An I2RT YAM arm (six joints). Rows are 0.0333 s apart.
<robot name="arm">
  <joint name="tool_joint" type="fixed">
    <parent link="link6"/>
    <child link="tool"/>
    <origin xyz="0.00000 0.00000 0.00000" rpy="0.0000 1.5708 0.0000"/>
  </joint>
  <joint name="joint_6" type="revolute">
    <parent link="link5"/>
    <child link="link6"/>
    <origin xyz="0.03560 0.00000 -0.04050" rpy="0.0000 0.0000 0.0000"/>
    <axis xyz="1 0 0"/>
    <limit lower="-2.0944" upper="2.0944"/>
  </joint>
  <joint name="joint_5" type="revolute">
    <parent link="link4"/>
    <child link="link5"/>
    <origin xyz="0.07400 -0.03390 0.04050" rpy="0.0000 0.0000 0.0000"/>
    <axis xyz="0 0 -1"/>
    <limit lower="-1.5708" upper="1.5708"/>
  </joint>
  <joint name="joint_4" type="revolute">
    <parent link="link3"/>
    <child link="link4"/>
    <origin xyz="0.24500 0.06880 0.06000" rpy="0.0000 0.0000 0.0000"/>
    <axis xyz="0 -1 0"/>
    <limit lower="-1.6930" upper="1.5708"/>
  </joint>
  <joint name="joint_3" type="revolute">
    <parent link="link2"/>
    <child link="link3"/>
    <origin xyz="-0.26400 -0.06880 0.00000" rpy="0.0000 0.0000 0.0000"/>
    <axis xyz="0 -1 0"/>
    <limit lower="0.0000" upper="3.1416"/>
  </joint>
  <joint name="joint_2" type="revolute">
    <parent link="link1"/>
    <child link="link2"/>
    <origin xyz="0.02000 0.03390 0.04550" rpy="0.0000 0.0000 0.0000"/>
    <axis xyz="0 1 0"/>
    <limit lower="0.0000" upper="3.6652"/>
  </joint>
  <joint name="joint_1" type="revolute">
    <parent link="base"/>
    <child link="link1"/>
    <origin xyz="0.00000 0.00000 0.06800" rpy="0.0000 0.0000 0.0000"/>
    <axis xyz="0 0 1"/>
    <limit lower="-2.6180" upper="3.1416"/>
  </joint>
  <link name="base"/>
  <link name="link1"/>
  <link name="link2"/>
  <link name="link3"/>
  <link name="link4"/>
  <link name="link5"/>
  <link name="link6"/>
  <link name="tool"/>
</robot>
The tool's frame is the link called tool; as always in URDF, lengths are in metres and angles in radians.
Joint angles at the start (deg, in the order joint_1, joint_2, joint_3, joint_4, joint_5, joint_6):
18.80, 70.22, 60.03, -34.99, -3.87, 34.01
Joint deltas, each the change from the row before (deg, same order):
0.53, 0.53, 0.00, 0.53, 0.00, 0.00
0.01, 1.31, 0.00, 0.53, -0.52, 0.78
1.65, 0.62, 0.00, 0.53, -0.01, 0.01
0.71, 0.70, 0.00, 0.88, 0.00, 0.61
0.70, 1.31, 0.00, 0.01, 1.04, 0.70
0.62, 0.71, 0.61, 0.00, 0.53, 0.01
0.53, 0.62, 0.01, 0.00, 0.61, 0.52
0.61, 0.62, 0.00, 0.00, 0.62, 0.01
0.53, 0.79, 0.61, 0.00, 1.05, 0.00
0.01, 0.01, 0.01, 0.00, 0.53, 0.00
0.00, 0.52, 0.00, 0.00, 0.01, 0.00
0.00, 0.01, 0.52, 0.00, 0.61, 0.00
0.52, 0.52, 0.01, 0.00, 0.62, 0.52
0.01, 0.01, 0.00, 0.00, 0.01, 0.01
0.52, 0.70, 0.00, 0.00, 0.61, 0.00
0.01, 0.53, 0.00, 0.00, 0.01, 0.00
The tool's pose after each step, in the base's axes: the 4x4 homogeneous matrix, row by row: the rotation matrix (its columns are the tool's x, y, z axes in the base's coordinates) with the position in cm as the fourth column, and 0 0 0 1 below. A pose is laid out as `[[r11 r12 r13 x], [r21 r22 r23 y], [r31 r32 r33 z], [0 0 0 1]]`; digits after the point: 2 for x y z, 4 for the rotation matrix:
[[-0.7647 0.0634 0.6413 24.65], [0.3232 0.8987 0.2965 8.90], [-0.5575 0.4340 -0.7077 29.84], [0 0 0 1]]
[[-0.7741 0.0746 0.6287 25.10], [0.3312 0.8940 0.3018 9.10], [-0.5395 0.4418 -0.7167 29.36], [0 0 0 1]]
[[-0.7842 0.0495 0.6186 25.07], [0.3086 0.8959 0.3195 9.91], [-0.5384 0.4414 -0.7178 29.16], [0 0 0 1]]
[[-0.7859 0.0455 0.6167 25.26], [0.3090 0.8927 0.3280 10.35], [-0.5356 0.4483 -0.7156 28.97], [0 0 0 1]]
[[-0.7937 0.0625 0.6051 25.53], [0.3092 0.8981 0.3128 10.75], [-0.5239 0.4354 -0.7321 28.38], [0 0 0 1]]
[[-0.7945 0.0581 0.6044 25.70], [0.3021 0.9013 0.3105 11.11], [-0.5267 0.4293 -0.7337 28.41], [0 0 0 1]]
[[-0.7981 0.0663 0.5989 25.78], [0.3027 0.9036 0.3033 11.39], [-0.5210 0.4233 -0.7412 28.13], [0 0 0 1]]
[[-0.8025 0.0661 0.5929 25.84], [0.2940 0.9086 0.2966 11.70], [-0.5191 0.4123 -0.7487 27.85], [0 0 0 1]]
[[-0.8002 0.0676 0.5959 26.06], [0.2891 0.9141 0.2845 12.02], [-0.5254 0.3999 -0.7510 27.83], [0 0 0 1]]
[[-0.7970 0.0719 0.5997 26.07], [0.2905 0.9162 0.2762 11.99], [-0.5296 0.3943 -0.7510 27.83], [0 0 0 1]]
[[-0.8013 0.0752 0.5936 26.21], [0.2885 0.9177 0.2732 12.05], [-0.5242 0.3901 -0.7570 27.58], [0 0 0 1]]
[[-0.7932 0.0772 0.6041 26.30], [0.2922 0.9185 0.2663 12.06], [-0.5343 0.3877 -0.7511 27.87], [0 0 0 1]]
[[-0.7955 0.0843 0.6001 26.34], [0.2930 0.9203 0.2591 12.32], [-0.5304 0.3819 -0.7568 27.63], [0 0 0 1]]
[[-0.7955 0.0845 0.6000 26.34], [0.2930 0.9204 0.2590 12.33], [-0.5303 0.3818 -0.7569 27.63], [0 0 0 1]]
[[-0.8002 0.0853 0.5937 26.43], [0.2846 0.9253 0.2507 12.62], [-0.5279 0.3696 -0.7646 27.30], [0 0 0 1]]
[[-0.8045 0.0883 0.5873 26.55], [0.2824 0.9268 0.2476 12.69], [-0.5225 0.3651 -0.7706 27.04], [0 0 0 1]]

